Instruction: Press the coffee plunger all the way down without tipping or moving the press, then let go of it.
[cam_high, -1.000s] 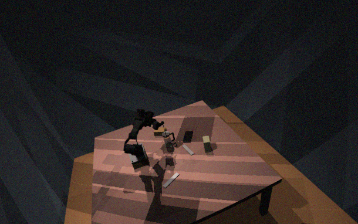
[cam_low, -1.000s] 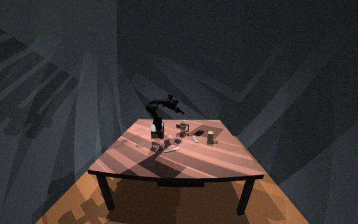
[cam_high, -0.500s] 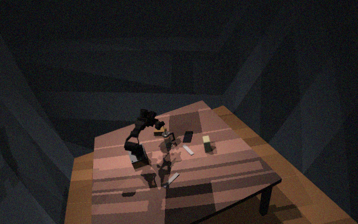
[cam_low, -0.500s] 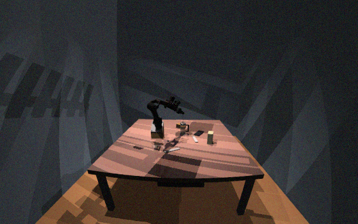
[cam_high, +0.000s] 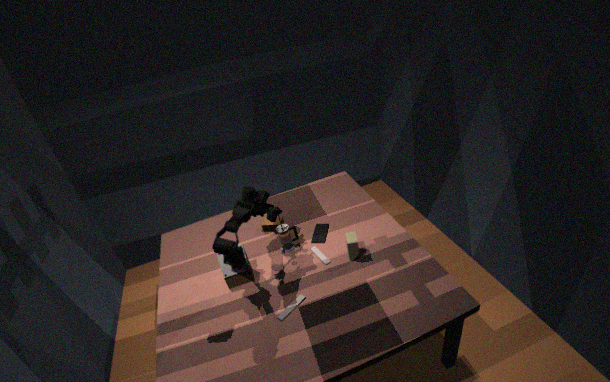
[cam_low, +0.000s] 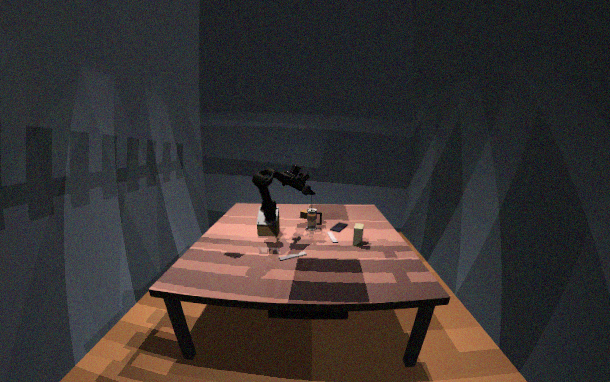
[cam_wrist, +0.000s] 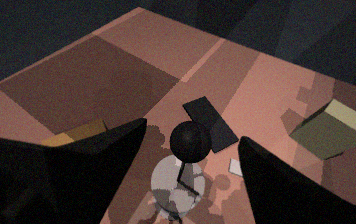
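The coffee press is 130 mm below my gripper tip and 10 mm ahead of it.
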